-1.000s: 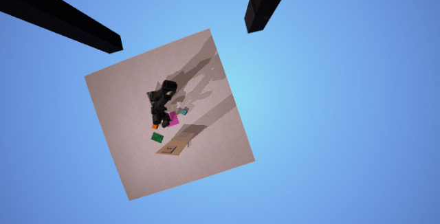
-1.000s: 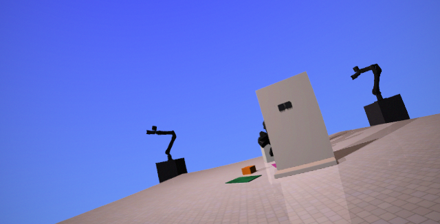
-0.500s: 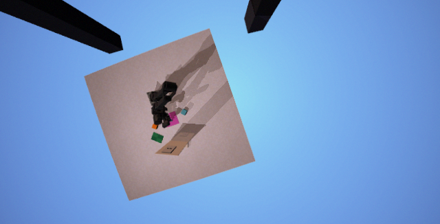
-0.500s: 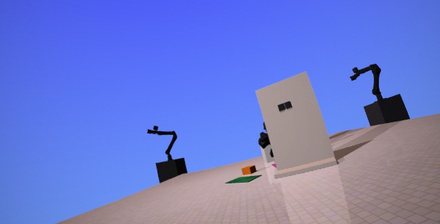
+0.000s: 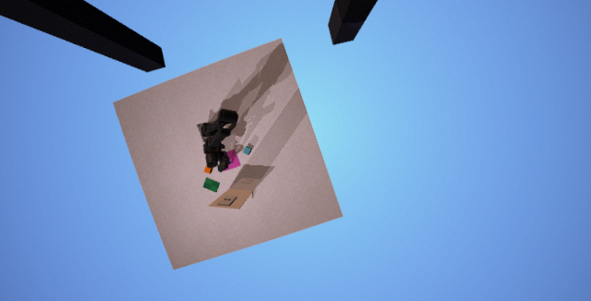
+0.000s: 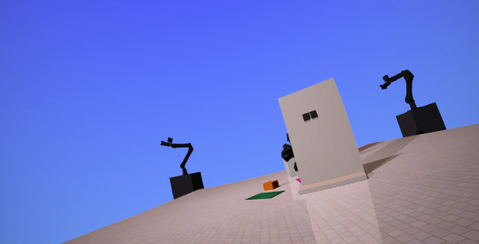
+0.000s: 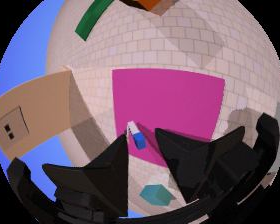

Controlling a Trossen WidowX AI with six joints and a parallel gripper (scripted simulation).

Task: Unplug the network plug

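My gripper tip is 10 mm short of the network plug. From my gripper tip the other things lie so: orange block: 160 mm to the right, 20 mm ahead, 10 mm below; then magenta patch: 20 mm below, 10 mm behind; then teal block: 140 mm to the left, 50 mm behind, 10 mm below.
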